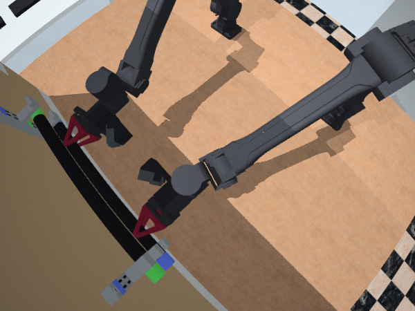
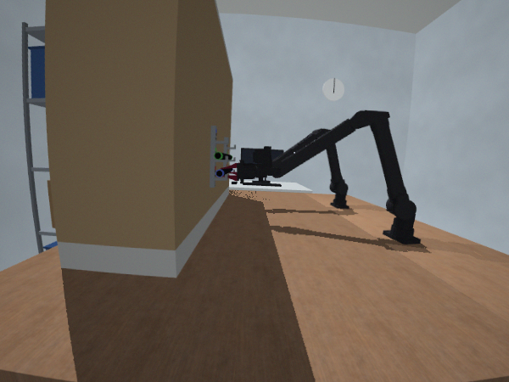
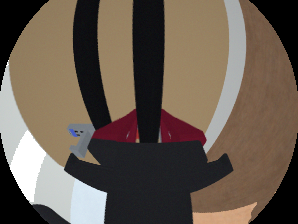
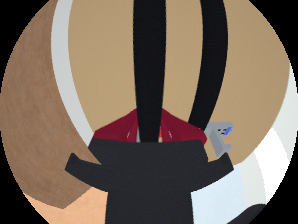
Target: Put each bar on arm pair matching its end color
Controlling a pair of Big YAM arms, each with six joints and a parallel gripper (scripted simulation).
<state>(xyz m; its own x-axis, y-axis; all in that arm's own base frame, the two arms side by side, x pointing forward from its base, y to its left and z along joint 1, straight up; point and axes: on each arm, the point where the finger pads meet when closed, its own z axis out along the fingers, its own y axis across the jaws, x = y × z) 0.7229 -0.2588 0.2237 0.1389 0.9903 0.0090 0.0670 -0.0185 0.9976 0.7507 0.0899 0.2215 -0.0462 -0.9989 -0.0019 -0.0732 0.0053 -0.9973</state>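
My right gripper is now 15 cm to the right of the blue-ended bar. Round my right hand: brown wall 19 cm ahead, 17 cm to the left, 23 cm above; green-ended bar 1 cm ahead, 15 cm to the left, 7 cm above.
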